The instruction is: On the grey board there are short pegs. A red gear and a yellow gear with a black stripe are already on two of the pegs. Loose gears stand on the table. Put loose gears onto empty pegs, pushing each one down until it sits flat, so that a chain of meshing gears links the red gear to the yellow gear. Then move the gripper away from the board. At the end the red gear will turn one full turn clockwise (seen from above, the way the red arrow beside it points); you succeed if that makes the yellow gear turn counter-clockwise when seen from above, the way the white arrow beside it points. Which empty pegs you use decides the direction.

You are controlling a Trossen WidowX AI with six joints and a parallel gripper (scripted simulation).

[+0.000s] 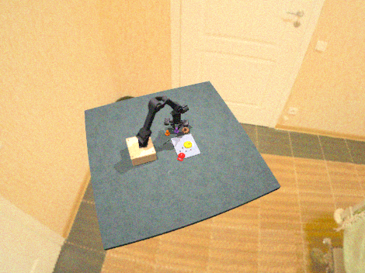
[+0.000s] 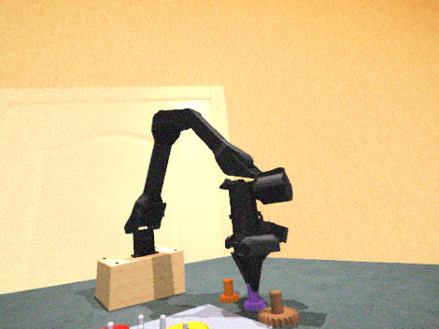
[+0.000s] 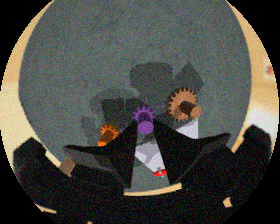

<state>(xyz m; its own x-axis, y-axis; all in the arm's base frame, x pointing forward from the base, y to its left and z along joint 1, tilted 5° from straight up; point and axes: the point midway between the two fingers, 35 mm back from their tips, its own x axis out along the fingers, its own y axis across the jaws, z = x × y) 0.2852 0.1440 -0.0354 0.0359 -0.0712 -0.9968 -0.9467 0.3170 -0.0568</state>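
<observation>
Right now my gripper tip is 1 cm past the red gear, 25 cm to the left of it and 1 cm above it. From my gripper tip the other things lie so: orange gear: 8 cm behind, 1 cm to the right, 1 cm below; then purple gear: 1 cm below; then brown gear: 7 cm ahead, 1 cm to the right, 1 cm below.
</observation>
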